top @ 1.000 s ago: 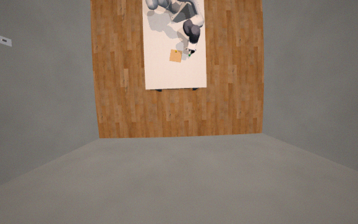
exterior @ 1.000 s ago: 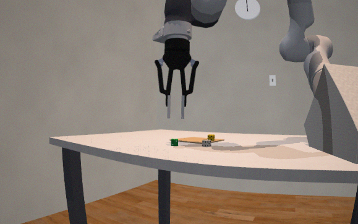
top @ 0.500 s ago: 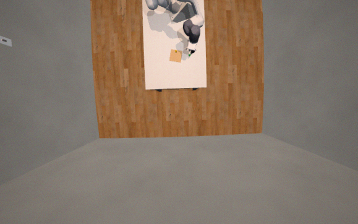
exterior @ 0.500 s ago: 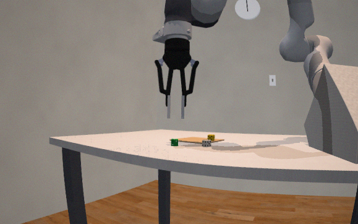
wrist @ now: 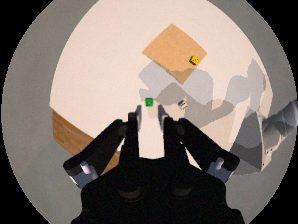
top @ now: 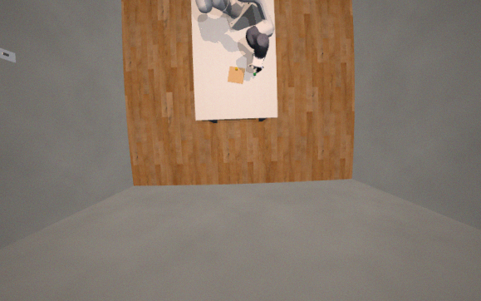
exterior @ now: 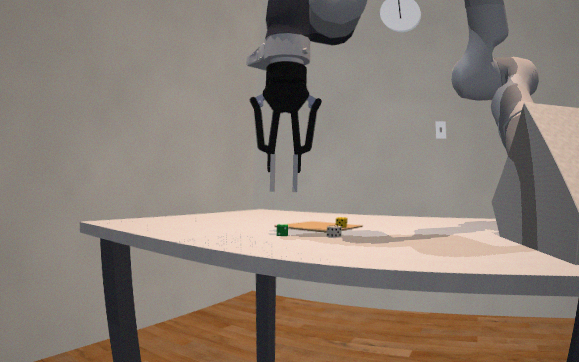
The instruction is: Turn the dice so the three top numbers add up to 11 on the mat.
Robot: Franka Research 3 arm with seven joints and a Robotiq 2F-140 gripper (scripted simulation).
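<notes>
My hand is 10 cm above the green die. From my hand the other things lie so: yellow die (17 cm to the right, 10 cm below, 6 cm behind); white die (10 cm below, 8 cm behind, 4 cm to the right); tan mat (17 cm to the right, 11 cm below).
</notes>
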